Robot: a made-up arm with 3 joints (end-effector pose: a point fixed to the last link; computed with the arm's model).
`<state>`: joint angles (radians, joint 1 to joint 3).
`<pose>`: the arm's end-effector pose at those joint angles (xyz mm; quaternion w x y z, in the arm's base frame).
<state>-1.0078 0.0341 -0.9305</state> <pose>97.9 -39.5 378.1 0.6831 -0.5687 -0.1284 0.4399</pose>
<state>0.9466 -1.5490 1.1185</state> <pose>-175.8 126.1 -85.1 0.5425 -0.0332 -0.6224 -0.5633</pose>
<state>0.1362 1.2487 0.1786</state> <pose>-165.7 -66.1 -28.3 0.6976 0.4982 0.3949 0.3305</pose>
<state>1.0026 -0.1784 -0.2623</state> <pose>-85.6 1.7 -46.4 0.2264 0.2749 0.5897 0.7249</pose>
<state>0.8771 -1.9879 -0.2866</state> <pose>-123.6 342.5 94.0 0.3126 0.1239 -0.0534 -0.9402</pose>
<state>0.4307 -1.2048 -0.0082</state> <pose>69.4 220.0 -17.0 0.0580 0.1404 -0.4260 -0.8919</pose>
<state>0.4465 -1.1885 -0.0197</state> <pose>67.3 217.5 -18.4 0.0526 0.1306 -0.4244 -0.8944</pose>
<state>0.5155 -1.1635 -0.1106</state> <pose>57.2 218.2 -15.4 0.0355 0.1066 -0.3938 -0.9123</pose>
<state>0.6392 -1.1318 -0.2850</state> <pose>41.1 219.2 -5.9 0.0004 0.0673 -0.3348 -0.9399</pose>
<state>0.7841 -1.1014 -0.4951</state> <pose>26.1 215.7 8.4 0.0494 -0.0223 0.2676 0.9620</pose>
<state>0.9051 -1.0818 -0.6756</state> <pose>16.2 208.7 22.1 0.0978 0.0136 0.2135 0.9719</pose>
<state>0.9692 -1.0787 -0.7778</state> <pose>12.0 204.3 30.9 0.1257 0.0308 0.1822 0.9747</pose>
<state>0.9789 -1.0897 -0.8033</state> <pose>11.9 205.4 34.8 0.1297 0.0311 0.1700 0.9764</pose>
